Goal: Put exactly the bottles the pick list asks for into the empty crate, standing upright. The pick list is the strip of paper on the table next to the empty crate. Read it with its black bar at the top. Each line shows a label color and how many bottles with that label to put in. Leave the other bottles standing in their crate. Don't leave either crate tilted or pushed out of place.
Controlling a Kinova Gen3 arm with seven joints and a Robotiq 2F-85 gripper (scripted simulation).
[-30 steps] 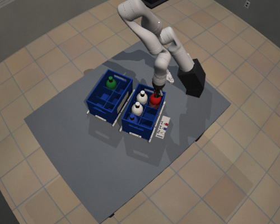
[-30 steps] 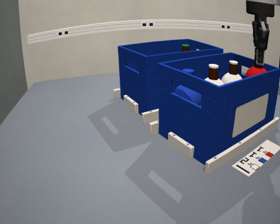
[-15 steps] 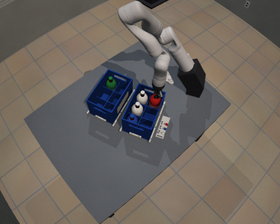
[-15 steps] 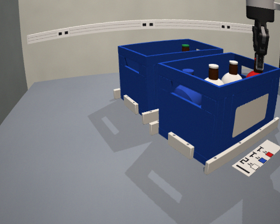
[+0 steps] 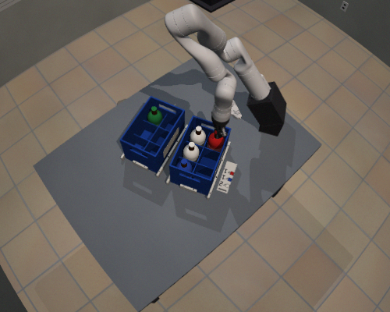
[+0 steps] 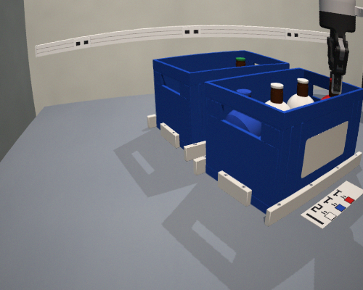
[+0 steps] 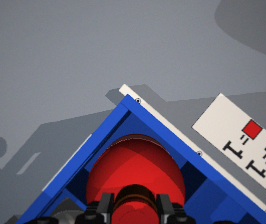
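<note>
My hand is 7 cm above the red-label bottle. Also, from my hand: white bottle 4 cm ahead, 8 cm to the right, 9 cm below; pick list 5 cm ahead, 13 cm to the left, 18 cm below; blue-label bottle 20 cm ahead, 1 cm to the right, 9 cm below.
</note>
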